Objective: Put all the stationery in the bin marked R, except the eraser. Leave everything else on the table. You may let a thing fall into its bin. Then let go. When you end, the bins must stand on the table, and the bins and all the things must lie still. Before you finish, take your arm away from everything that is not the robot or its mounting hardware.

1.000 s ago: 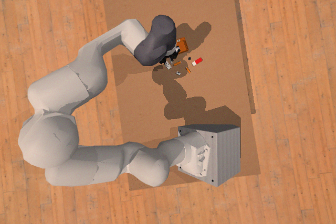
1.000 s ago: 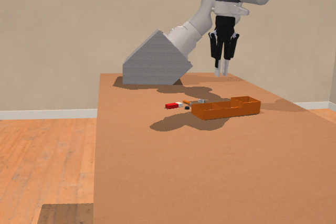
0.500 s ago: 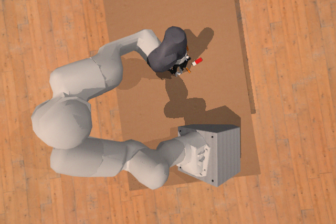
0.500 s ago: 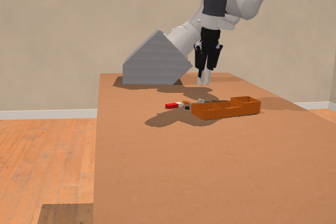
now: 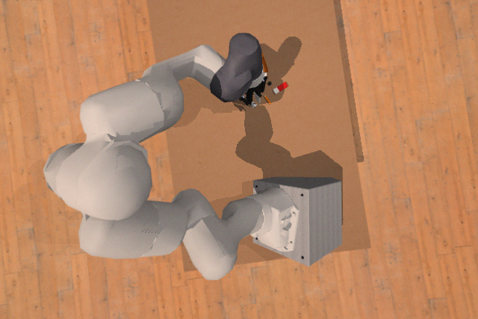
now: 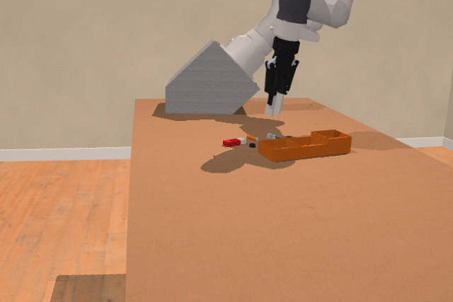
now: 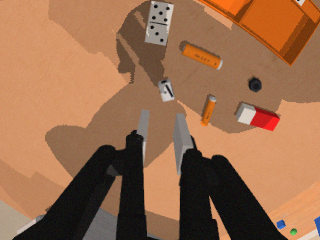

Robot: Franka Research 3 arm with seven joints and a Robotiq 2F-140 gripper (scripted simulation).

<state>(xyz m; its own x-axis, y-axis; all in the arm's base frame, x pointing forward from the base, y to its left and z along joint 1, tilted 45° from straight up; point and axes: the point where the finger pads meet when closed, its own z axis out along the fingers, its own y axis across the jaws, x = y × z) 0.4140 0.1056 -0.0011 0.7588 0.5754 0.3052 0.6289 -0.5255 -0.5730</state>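
The small grey piece lies 10 cm below my hand. Also, from my hand: white eraser: 12 cm to the right, 10 cm below, 7 cm ahead; white domino: 10 cm below, 7 cm to the left, 5 cm ahead; small black piece: 10 cm below, 9 cm ahead, 8 cm to the right.
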